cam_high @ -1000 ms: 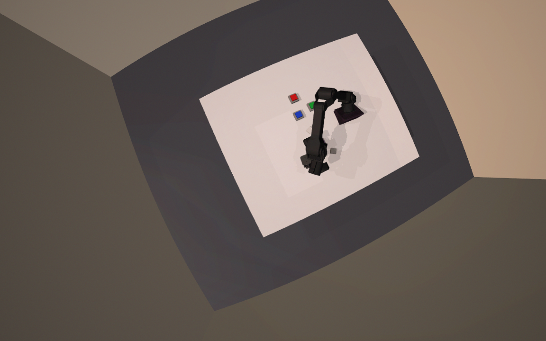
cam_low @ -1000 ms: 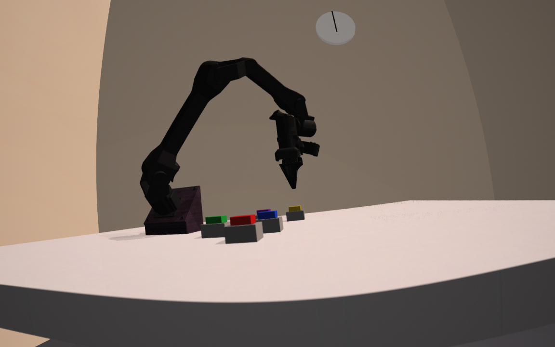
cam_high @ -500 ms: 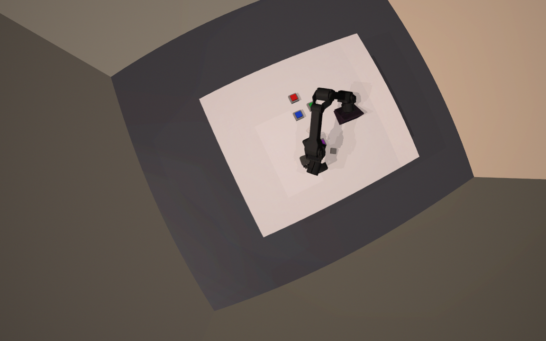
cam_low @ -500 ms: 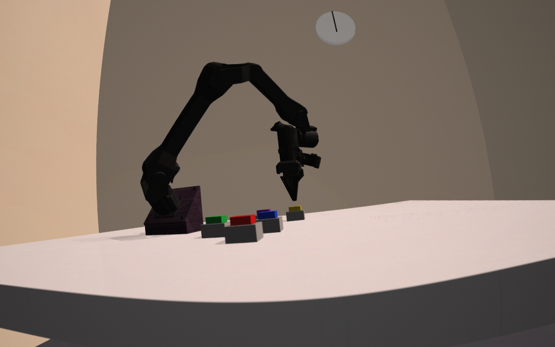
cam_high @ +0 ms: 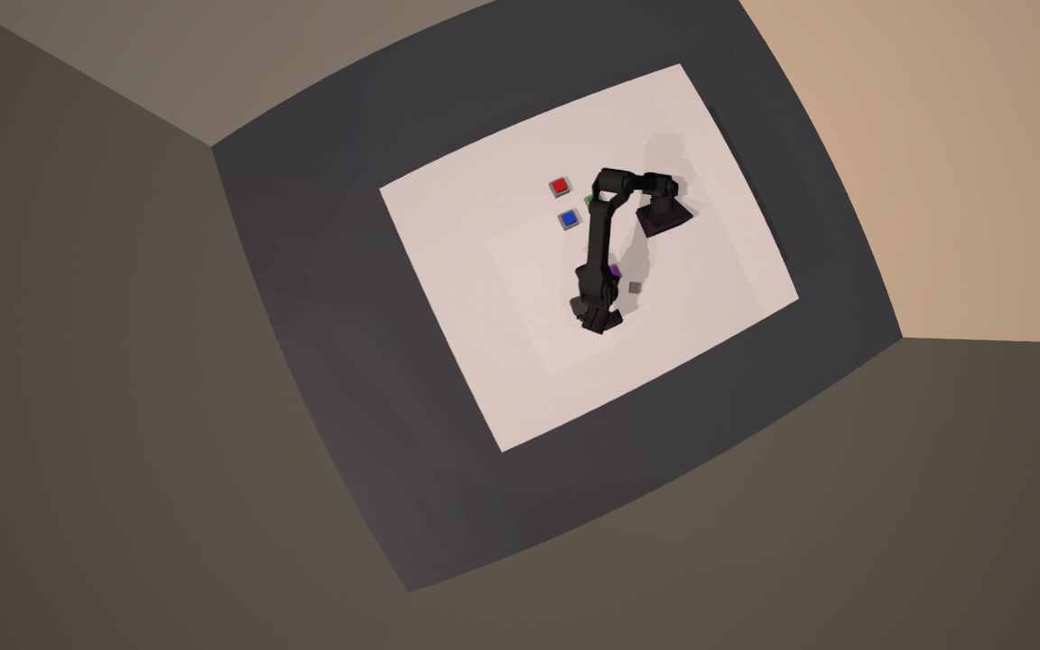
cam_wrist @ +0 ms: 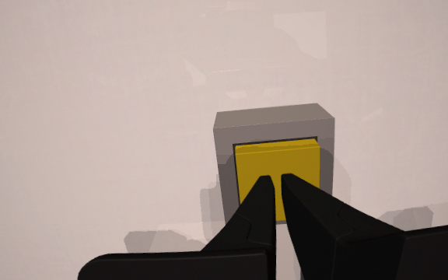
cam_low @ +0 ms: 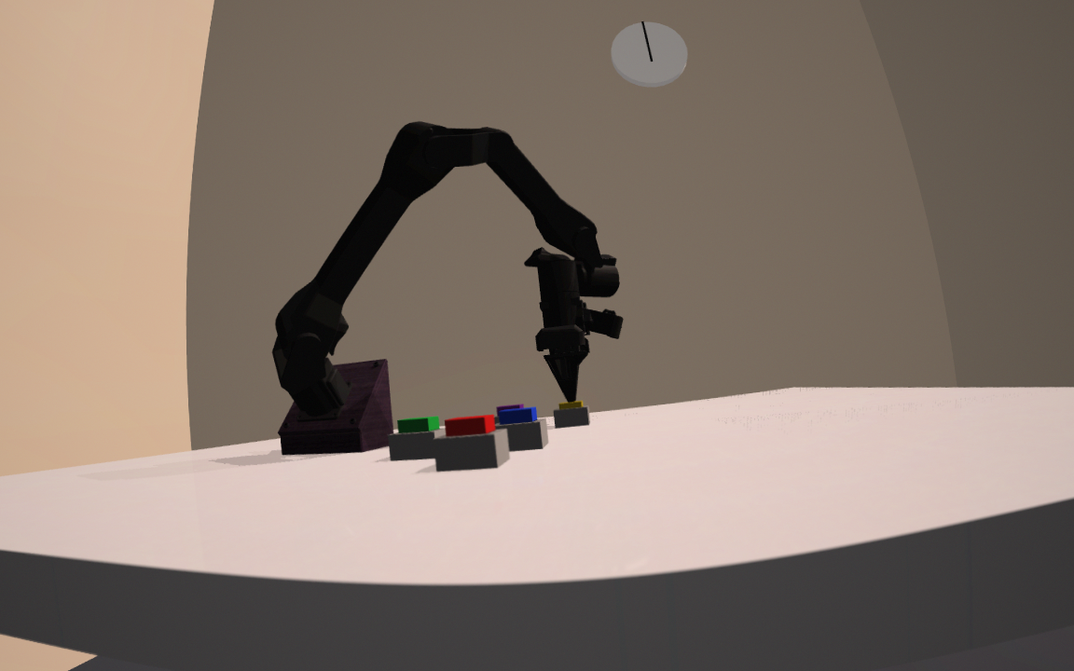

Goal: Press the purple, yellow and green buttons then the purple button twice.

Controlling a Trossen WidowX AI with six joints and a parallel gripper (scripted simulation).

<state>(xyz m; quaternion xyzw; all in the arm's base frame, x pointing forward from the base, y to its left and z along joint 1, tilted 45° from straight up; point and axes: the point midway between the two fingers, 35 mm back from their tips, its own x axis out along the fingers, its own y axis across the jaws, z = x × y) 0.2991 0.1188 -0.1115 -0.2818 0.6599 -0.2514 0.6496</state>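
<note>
The yellow button is 1 cm below my gripper tip. From my gripper tip the other things lie so: grey block 13 cm behind, 2 cm to the left, 2 cm below; white block 14 cm to the right, 5 cm behind, 2 cm below; purple button 8 cm behind, 5 cm to the right.
</note>
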